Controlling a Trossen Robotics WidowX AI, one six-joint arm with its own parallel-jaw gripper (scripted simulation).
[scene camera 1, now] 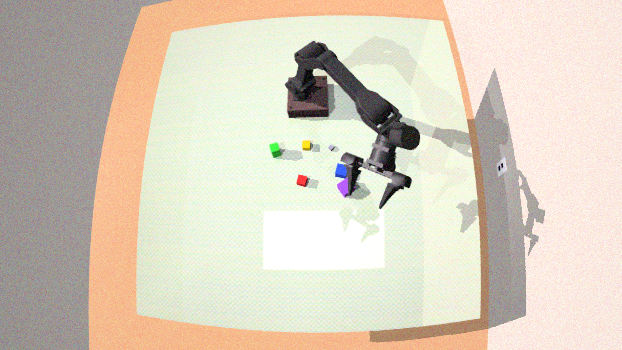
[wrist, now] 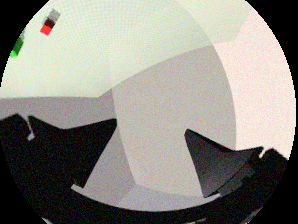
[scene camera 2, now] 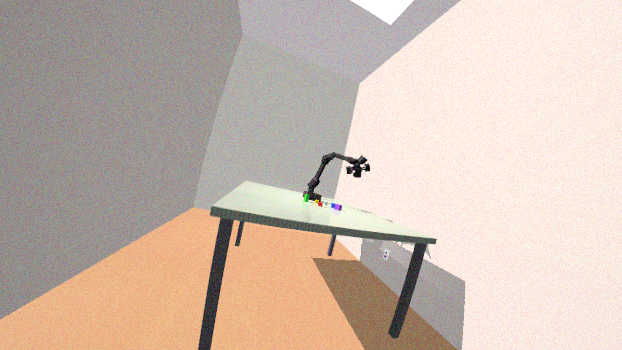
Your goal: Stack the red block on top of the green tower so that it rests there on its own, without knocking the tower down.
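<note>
Looking through scene camera 1, I find my gripper (scene camera 1: pixel 364 202), open and holding nothing. The wrist view gives me the gripper as well (wrist: pixel 152 127).
</note>
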